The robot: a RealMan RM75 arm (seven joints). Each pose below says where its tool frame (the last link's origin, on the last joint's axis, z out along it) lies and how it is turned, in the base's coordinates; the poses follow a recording.
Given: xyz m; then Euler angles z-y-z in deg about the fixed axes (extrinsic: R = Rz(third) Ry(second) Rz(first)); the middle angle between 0 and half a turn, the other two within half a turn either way.
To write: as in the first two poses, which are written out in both.
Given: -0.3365 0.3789 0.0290 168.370 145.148 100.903
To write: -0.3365 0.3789 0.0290 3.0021 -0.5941 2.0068
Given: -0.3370 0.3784 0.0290 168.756 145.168 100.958
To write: -0.3370 0.3784 0.0290 3.0067 -0.5946 1.9997
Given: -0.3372 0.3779 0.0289 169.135 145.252 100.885
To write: -0.3372 0.3779 0.0289 3.0116 -0.5941 1.9903
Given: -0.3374 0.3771 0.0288 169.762 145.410 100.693
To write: -0.3374 0.3771 0.0288 3.0196 -0.5928 1.9734
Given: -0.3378 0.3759 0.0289 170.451 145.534 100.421
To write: -0.3378 0.3759 0.0289 3.0282 -0.5921 1.9540
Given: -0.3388 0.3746 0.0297 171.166 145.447 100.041
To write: -0.3388 0.3746 0.0297 3.0362 -0.5949 1.9326
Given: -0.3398 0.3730 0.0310 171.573 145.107 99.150
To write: -0.3398 0.3730 0.0310 3.0397 -0.6015 1.9092
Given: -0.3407 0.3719 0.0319 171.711 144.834 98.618
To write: -0.3407 0.3719 0.0319 3.0404 -0.6064 1.8976
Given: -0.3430 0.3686 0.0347 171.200 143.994 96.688
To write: -0.3430 0.3686 0.0347 3.0309 -0.6199 1.8766
